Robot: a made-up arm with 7 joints. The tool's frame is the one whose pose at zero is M. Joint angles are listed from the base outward.
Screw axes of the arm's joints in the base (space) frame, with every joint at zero. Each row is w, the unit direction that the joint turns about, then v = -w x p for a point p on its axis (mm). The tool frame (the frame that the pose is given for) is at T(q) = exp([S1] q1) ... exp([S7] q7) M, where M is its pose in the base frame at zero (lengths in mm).
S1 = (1, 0, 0, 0.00, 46.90, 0.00)
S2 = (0, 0, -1, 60.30, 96.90, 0.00)
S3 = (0, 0, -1, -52.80, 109.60, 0.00)
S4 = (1, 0, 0, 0.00, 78.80, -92.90)
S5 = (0, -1, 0, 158.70, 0.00, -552.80)
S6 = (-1, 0, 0, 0.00, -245.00, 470.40)
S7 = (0, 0, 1, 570.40, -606.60, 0.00)
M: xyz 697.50 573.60 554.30 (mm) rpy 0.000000 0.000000 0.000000 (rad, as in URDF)
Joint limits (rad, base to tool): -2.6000..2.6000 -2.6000..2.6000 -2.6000..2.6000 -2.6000..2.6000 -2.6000..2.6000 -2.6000..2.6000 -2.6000..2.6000
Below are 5 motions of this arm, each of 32 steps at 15 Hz.
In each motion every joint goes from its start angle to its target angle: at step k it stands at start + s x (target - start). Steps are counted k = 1, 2, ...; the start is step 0. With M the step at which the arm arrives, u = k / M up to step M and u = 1 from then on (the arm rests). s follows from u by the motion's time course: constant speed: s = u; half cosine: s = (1 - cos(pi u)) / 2; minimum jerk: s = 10 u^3 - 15 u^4 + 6 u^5.
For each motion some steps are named. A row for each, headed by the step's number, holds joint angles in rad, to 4 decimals.
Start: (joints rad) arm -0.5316 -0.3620 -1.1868 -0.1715 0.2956 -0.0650 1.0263
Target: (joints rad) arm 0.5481 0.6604 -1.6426 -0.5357 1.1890 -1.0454 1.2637
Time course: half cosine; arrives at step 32
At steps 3, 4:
3: -0.5084 -0.3400 -1.1966 -0.1793 0.3148 -0.0861 1.0314
4: -0.4905 -0.3231 -1.2041 -0.1854 0.3296 -0.1023 1.0353

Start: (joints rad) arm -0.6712 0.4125 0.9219 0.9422 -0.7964 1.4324 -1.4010
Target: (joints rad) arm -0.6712 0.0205 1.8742 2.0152 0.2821 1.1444 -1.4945
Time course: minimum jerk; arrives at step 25
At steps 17, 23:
17: -0.6712 0.0952 1.6928 1.8108 0.0766 1.1993 -1.4767
23: -0.6712 0.0223 1.8699 2.0103 0.2772 1.1457 -1.4941

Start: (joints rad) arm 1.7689 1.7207 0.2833 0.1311 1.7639 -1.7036 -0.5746
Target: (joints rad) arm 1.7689 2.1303 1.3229 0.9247 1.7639 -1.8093 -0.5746
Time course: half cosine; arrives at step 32
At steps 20, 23, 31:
20: 1.7689 2.0039 1.0020 0.6797 1.7639 -1.7767 -0.5746
23: 1.7689 2.0554 1.1329 0.7796 1.7639 -1.7900 -0.5746
31: 1.7689 2.1293 1.3204 0.9228 1.7639 -1.8090 -0.5746

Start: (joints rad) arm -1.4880 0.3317 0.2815 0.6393 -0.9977 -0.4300 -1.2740
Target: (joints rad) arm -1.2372 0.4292 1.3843 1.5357 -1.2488 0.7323 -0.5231
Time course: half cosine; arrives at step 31
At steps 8, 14, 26, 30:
8: -1.4490 0.3469 0.4530 0.7787 -1.0368 -0.2492 -1.1572
14: -1.3816 0.3731 0.7494 1.0196 -1.1042 0.0631 -0.9554
26: -1.2530 0.4231 1.3150 1.4794 -1.2330 0.6593 -0.5703
30: -1.2378 0.4289 1.3815 1.5334 -1.2482 0.7293 -0.5250

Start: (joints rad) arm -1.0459 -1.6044 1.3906 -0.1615 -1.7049 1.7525 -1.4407
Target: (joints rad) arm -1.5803 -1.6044 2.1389 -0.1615 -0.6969 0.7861 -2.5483
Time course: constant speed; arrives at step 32
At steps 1, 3, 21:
1: -1.0626 -1.6044 1.4140 -0.1615 -1.6734 1.7223 -1.4753
3: -1.0960 -1.6044 1.4608 -0.1615 -1.6104 1.6619 -1.5445
21: -1.3966 -1.6044 1.8817 -0.1615 -1.0434 1.1183 -2.1676

